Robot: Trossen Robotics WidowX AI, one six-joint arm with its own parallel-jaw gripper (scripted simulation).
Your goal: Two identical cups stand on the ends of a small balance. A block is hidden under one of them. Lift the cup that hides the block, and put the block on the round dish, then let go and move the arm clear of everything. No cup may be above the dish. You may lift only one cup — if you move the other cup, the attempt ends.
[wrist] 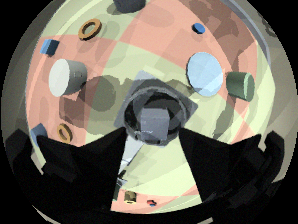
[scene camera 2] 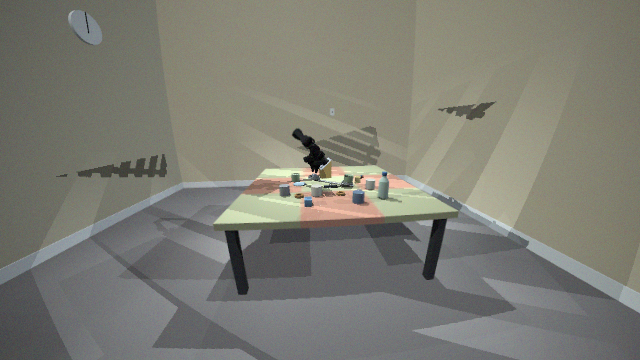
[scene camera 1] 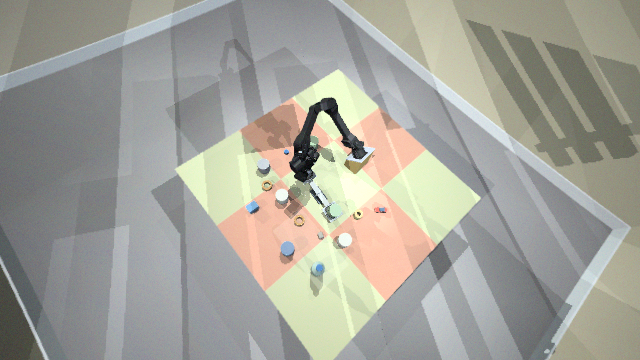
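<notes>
The wrist view shows the gripper (wrist: 153, 131) along with a pale blue round dish (wrist: 204, 73) and a grey block (wrist: 155, 120).
</notes>
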